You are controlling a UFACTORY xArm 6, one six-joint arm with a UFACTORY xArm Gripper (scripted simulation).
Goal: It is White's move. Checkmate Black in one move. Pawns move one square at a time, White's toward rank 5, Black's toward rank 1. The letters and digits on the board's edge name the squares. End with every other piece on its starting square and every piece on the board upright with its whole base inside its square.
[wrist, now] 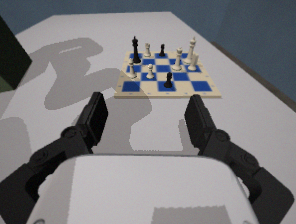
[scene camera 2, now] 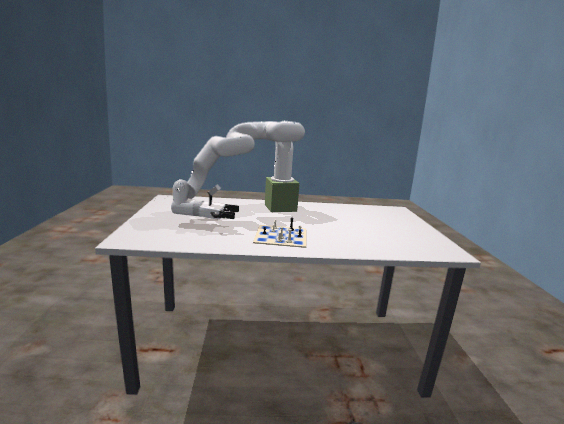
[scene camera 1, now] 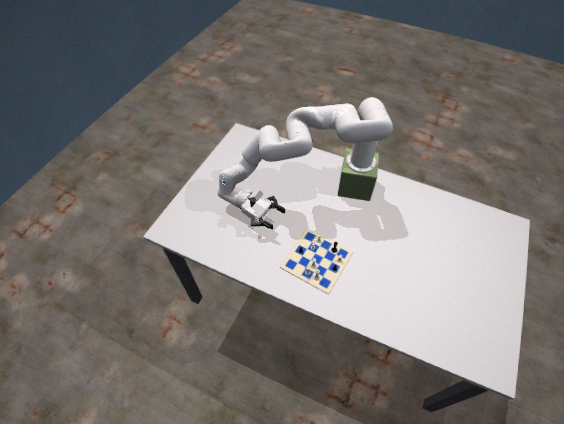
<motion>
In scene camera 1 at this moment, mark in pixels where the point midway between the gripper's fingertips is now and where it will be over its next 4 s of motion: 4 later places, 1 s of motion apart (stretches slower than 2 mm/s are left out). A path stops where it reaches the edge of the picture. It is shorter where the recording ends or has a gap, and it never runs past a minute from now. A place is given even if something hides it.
My gripper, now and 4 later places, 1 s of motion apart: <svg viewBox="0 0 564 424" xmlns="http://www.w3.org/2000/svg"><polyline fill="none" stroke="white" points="278,219 278,207 292,224 306,239 316,248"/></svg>
</motion>
